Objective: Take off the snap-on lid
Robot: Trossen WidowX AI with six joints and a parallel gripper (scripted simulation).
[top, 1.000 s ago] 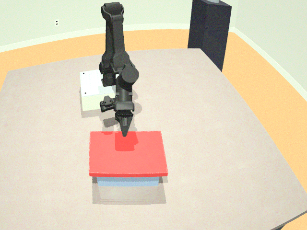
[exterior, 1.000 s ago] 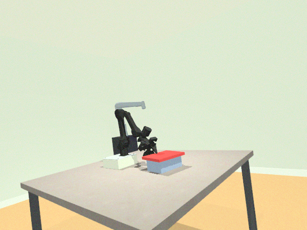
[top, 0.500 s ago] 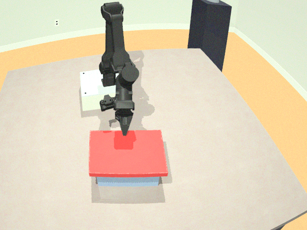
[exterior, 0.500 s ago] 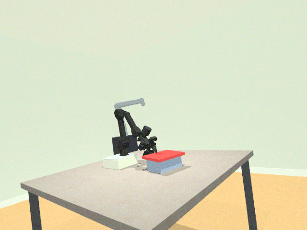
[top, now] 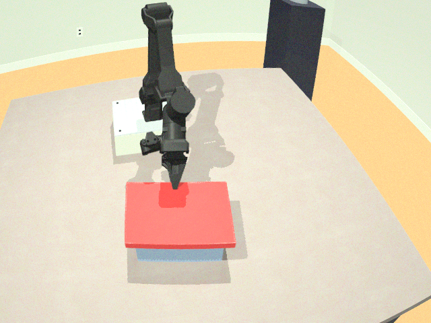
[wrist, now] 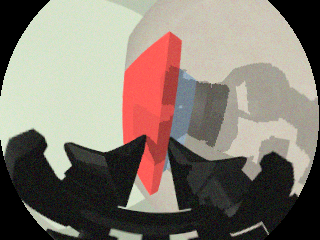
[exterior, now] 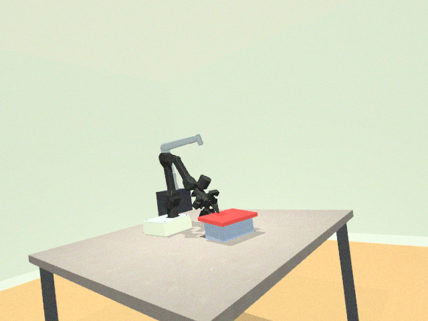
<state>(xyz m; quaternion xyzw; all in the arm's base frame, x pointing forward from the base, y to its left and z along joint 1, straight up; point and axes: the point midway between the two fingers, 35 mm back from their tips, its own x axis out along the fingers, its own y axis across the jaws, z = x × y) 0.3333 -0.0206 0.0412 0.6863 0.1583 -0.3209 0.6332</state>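
My gripper tip is 7 cm short of the red lid and 2 cm to the left of it. From my gripper tip the other things lie so: storage box (8 cm ahead, 2 cm to the right, 5 cm below).
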